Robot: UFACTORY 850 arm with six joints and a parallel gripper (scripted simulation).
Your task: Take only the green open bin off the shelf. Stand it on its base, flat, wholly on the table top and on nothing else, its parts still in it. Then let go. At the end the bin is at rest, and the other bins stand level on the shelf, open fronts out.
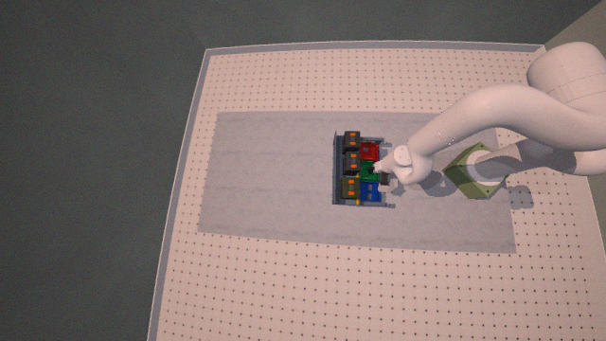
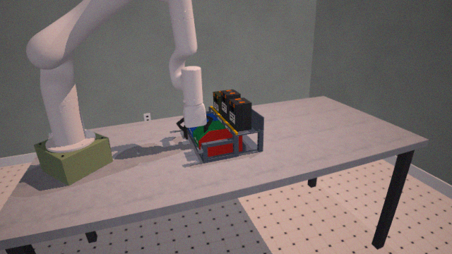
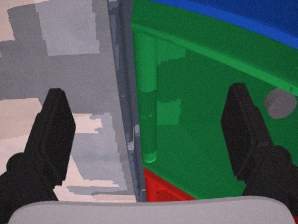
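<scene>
The shelf front rail lies 10 mm behind my hand and 30 mm below it. The rest, counted from my hand: blue bin 70 mm ahead, 120 mm to the left; then green open bin 80 mm ahead, 10 mm to the left; then red bin 90 mm ahead, 100 mm to the right.
</scene>
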